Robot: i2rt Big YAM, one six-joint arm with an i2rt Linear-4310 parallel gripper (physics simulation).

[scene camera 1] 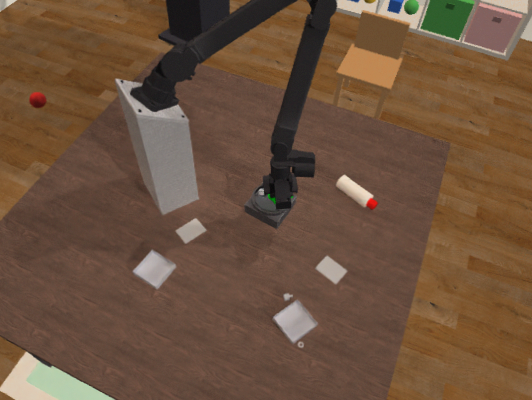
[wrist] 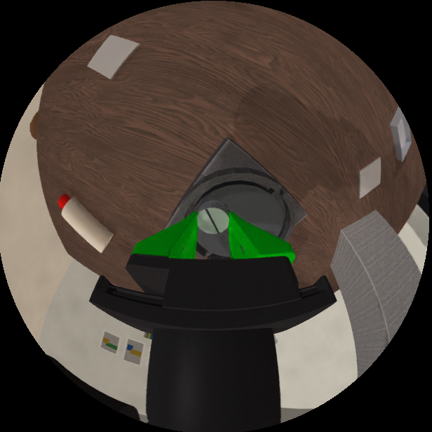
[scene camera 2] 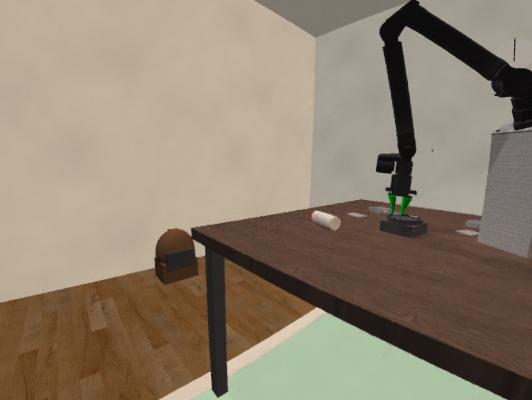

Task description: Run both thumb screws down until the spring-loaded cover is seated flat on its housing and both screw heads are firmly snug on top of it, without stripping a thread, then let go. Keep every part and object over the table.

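Where they show: gripper, fingertip midpoint: (scene camera 2: 396,215); arm's base, origin of the base link: (scene camera 1: 154,99).
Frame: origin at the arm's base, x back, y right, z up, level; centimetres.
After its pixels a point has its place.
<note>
The dark square housing (scene camera 1: 257,213) {x -30.3, y -7.2, z -36.8 cm} (scene camera 2: 400,228) {x -29.2, y -19.6, z -37.4 cm} (wrist: 229,151) stands on the table, with the round dark cover (scene camera 1: 266,204) {x -31.4, y -10.5, z -34.7 cm} (wrist: 255,205) on top. My gripper (scene camera 2: 397,214) {x -34.4, y -13.6, z -34.2 cm} (wrist: 212,216) points down over it, its green fingers shut on one thumb screw (wrist: 213,221), a pale slotted head with a knurled rim. The slot runs diagonally in the wrist view. The other thumb screw (scene camera 1: 261,191) {x -27.6, y -13.0, z -33.4 cm} shows as a pale head at the cover's far left in scene camera 1; I cannot make it out in the wrist view. Whether the cover sits flat is too small to tell.
A cream tube with a red end (scene camera 1: 356,191) {x -52.5, y -33.0, z -35.2 cm} (scene camera 2: 326,220) {x -47.9, y -37.5, z -36.5 cm} (wrist: 86,225) lies beside the housing. The grey arm pedestal (scene camera 1: 167,160) {x -6.7, y 5.2, z -15.7 cm} (wrist: 375,280) stands opposite. Two trays (scene camera 1: 154,269) {x -15.9, y 26.3, z -39.8 cm} (scene camera 1: 295,321) {x -59.3, y 15.1, z -39.7 cm}, two pale squares (scene camera 1: 191,230) {x -16.1, y 9.1, z -39.5 cm} (scene camera 1: 331,269) {x -59.5, y -5.1, z -39.6 cm}, a small fitting (scene camera 1: 287,296) {x -53.6, y 10.8, z -37.9 cm} and a ring lie around.
</note>
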